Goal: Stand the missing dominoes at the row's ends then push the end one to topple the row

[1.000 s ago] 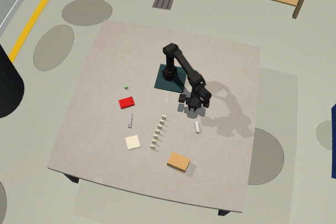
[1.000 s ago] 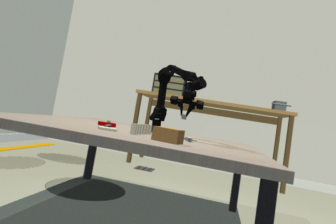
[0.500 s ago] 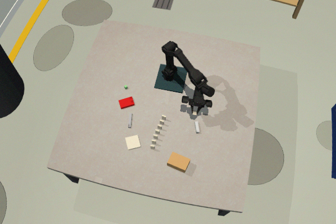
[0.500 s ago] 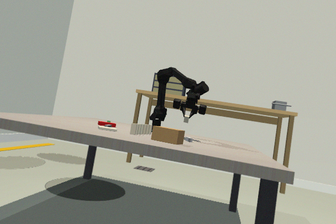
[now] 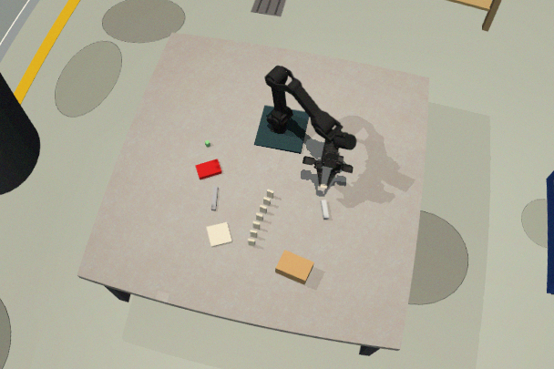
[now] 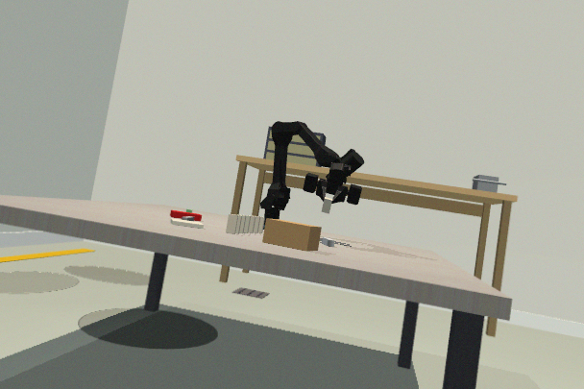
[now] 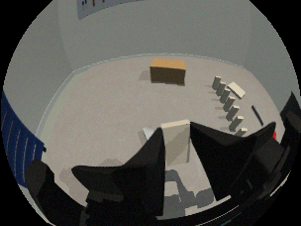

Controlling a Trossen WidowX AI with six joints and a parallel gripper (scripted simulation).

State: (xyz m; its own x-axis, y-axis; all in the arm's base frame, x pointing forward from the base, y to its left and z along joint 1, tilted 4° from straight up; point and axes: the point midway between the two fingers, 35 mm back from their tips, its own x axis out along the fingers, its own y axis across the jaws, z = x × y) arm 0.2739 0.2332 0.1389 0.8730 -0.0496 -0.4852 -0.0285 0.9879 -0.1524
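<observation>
Now: the white bar 120 mm below my gripper tip, 40 mm ahead of it and 20 mm to the left of it. Also, from my gripper tip: red block: 470 mm to the right, 120 mm below, 50 mm behind; tan box: 300 mm ahead, 100 mm below, 50 mm to the right; cream flat tile: 360 mm to the right, 220 mm ahead, 130 mm below.
</observation>
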